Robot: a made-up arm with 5 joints.
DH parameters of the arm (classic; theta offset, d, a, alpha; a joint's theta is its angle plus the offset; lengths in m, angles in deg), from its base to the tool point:
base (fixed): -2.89 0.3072 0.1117 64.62
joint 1: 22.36 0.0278 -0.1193 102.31
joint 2: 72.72 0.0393 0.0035 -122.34
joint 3: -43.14 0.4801 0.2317 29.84
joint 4: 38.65 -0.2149 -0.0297 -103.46
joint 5: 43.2 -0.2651 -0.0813 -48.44
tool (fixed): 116.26 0.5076 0 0
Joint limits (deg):
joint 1: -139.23..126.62
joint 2: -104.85..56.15
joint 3: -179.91..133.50
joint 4: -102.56..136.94
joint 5: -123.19..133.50
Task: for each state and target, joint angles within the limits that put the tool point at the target. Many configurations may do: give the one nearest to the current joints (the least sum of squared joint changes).
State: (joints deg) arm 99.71 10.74 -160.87 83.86 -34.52
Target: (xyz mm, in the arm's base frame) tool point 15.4 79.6 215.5
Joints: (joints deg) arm 111.43 9.68 -172.86 52.81 -1.82
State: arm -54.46 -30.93 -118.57 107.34 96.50
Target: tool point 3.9 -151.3 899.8
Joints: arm -54.93 -62.69 -132.53 80.75 111.32
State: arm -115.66 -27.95 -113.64 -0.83 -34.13
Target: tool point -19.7 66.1 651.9
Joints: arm -139.23 -8.45 -133.29 -40.57 -18.05
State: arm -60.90 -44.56 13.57 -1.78 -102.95
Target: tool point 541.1 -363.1 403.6
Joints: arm -59.08 -55.32 23.67 1.66 -120.07
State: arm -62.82 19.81 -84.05 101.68 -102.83
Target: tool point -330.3 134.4 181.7
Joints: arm -61.56 38.74 -118.36 102.63 -75.17
